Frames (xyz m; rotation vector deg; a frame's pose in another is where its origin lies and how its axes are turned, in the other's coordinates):
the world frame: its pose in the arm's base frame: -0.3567 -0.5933 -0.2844 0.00 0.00 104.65
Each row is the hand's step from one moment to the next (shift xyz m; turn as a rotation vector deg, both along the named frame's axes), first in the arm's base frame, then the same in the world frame.
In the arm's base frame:
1: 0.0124 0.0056 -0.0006 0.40 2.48 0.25
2: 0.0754 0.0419 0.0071 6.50 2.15 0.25
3: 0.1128 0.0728 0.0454 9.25 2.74 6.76
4: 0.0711 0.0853 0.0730 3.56 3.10 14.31
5: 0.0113 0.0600 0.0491 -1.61 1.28 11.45
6: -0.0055 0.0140 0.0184 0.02 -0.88 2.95
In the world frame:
1: 0.0023 -0.0134 -0.0006 2.30 -1.01 0.25
2: 0.0215 -0.0835 0.0071 0.44 -6.83 0.25
3: 0.0419 -0.1275 0.0454 0.31 -9.64 6.76
4: 0.0645 -0.0904 0.0730 2.10 -4.23 14.31
5: 0.0552 -0.0261 0.0491 1.65 1.23 11.45
6: 0.0149 0.0018 0.0184 -0.86 0.20 2.95

